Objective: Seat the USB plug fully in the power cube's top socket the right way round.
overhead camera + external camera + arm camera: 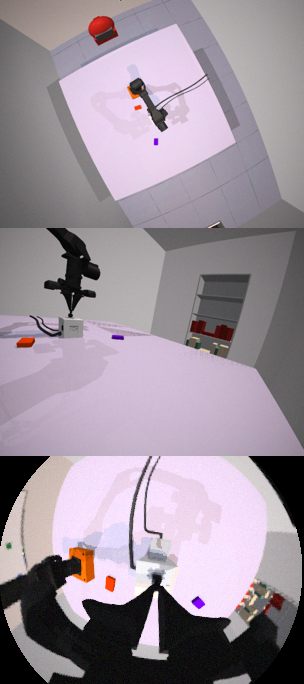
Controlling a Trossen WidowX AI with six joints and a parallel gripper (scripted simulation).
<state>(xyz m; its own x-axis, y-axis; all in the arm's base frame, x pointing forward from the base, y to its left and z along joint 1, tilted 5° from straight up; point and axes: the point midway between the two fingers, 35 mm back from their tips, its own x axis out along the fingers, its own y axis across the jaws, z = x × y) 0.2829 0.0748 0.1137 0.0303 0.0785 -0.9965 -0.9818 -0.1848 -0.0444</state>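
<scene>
Right now the USB plug is 2 cm below my gripper tip. Round my gripper tip: purple block 20 cm ahead, 7 cm to the right, 10 cm below; orange block 14 cm behind, 12 cm to the right, 10 cm below.
</scene>
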